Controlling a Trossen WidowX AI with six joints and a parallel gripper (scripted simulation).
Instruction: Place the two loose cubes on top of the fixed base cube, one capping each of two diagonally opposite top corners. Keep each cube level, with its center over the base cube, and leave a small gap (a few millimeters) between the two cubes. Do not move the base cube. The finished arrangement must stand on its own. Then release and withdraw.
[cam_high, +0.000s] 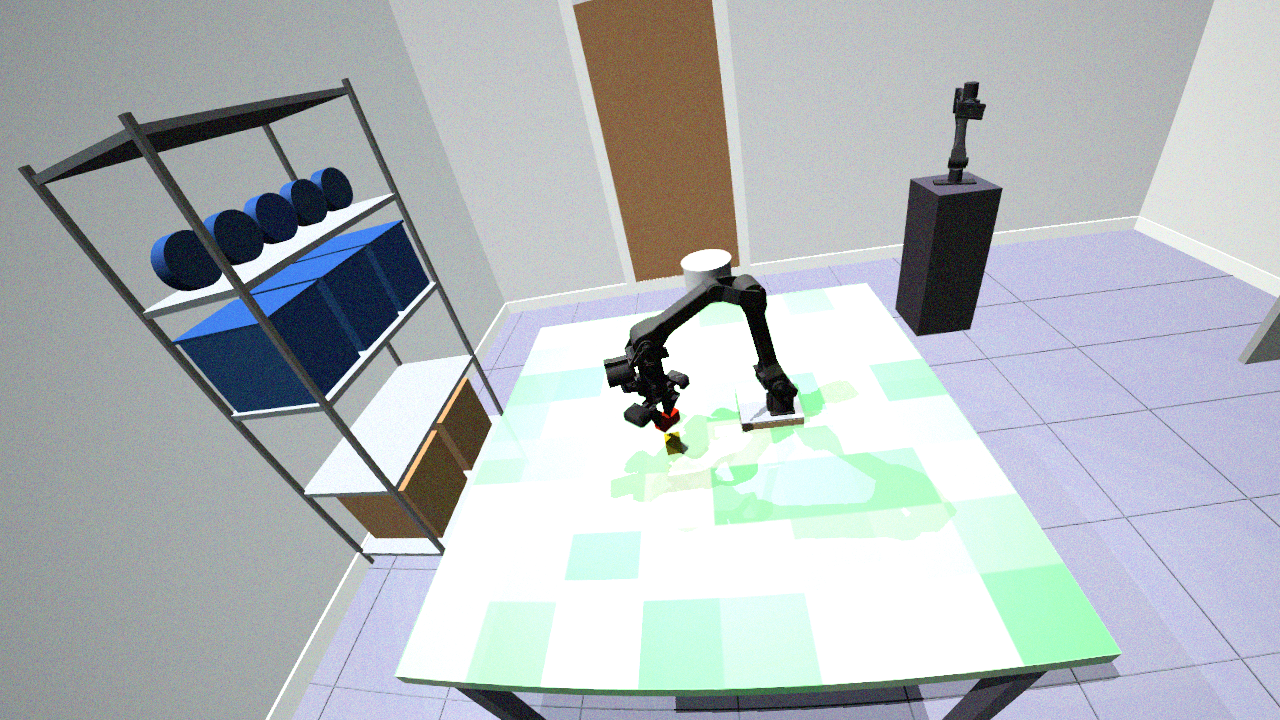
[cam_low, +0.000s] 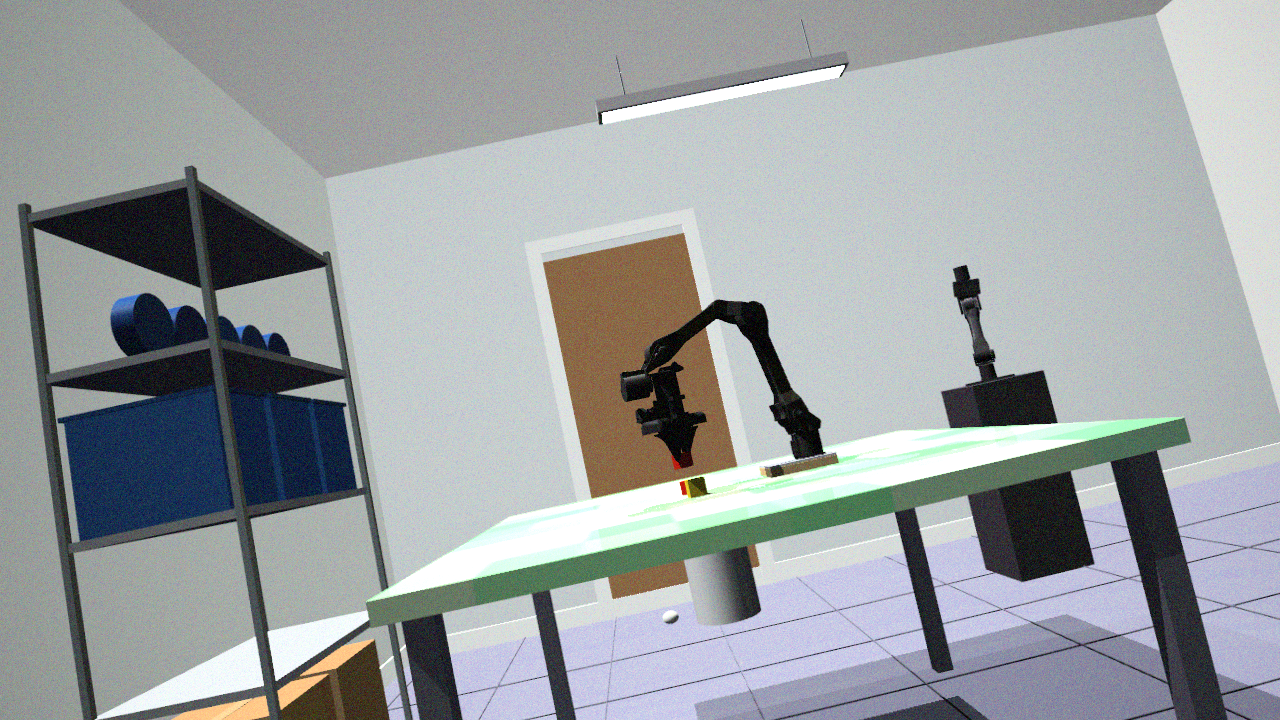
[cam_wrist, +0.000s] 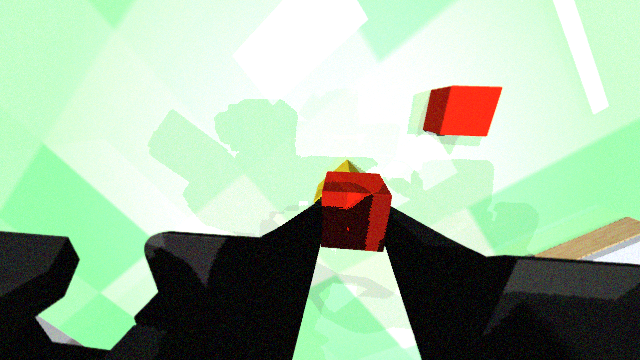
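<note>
Now: gripper tip 2 cm past the yellow base cube, 1 cm to the right of it and 7 cm above it.
</note>
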